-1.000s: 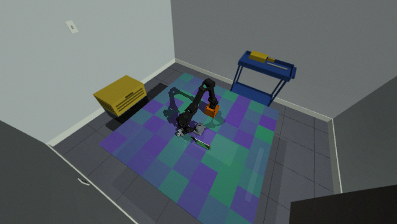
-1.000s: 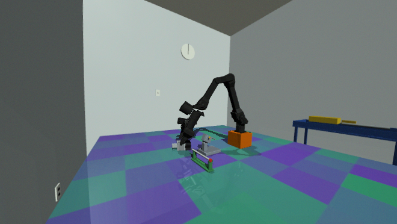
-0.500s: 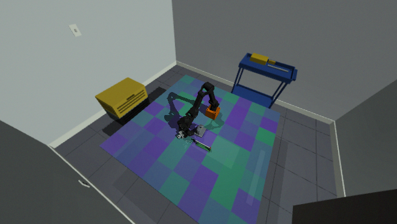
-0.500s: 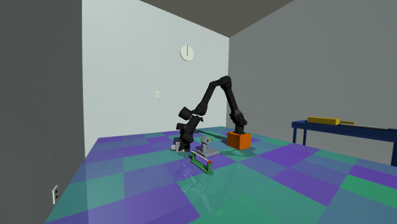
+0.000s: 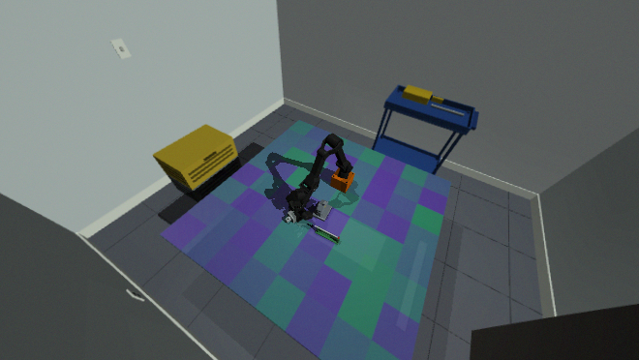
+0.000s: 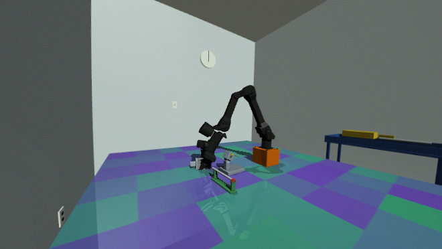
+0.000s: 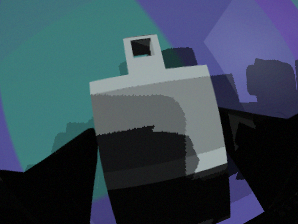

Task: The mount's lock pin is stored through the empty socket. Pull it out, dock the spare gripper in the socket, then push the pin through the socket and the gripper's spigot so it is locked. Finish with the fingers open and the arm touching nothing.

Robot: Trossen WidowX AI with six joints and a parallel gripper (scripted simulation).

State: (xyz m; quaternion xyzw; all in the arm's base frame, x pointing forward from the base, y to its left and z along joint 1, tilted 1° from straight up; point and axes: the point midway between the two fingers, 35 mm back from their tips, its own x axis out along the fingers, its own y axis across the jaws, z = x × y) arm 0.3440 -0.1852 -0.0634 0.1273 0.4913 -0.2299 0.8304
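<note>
Right now the grey mount is 90 mm behind my gripper tip, 140 mm to the left of it and 40 mm above it. Also, from my gripper tip: green cradle 40 mm ahead, 220 mm to the left, 20 mm above; then spare gripper 10 mm above.
</note>
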